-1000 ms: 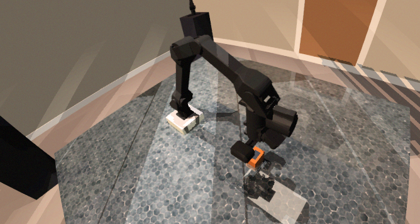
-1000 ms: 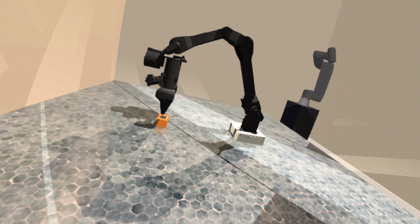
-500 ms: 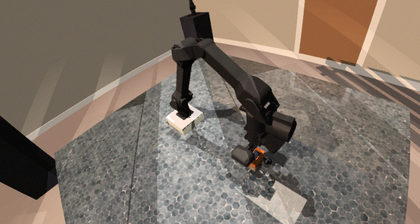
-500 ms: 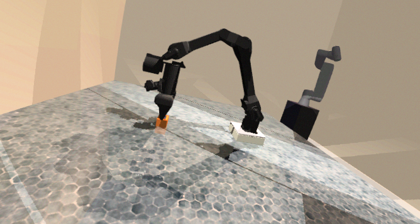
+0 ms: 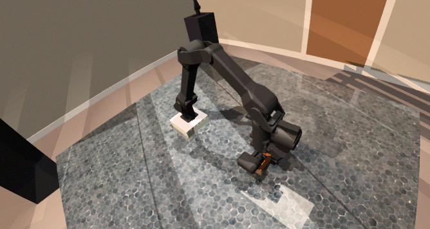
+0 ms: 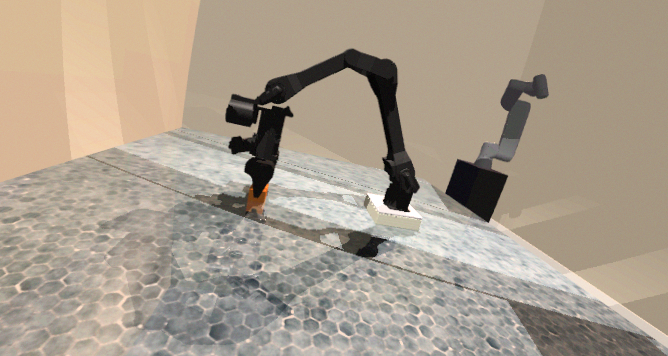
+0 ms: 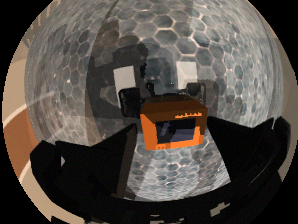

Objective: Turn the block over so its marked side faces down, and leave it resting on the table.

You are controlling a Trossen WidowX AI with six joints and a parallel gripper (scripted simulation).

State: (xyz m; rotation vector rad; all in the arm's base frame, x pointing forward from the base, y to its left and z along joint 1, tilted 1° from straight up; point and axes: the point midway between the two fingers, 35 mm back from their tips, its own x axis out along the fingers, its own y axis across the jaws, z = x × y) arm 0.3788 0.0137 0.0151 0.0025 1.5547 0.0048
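The orange block is 1 cm above my gripper tip.
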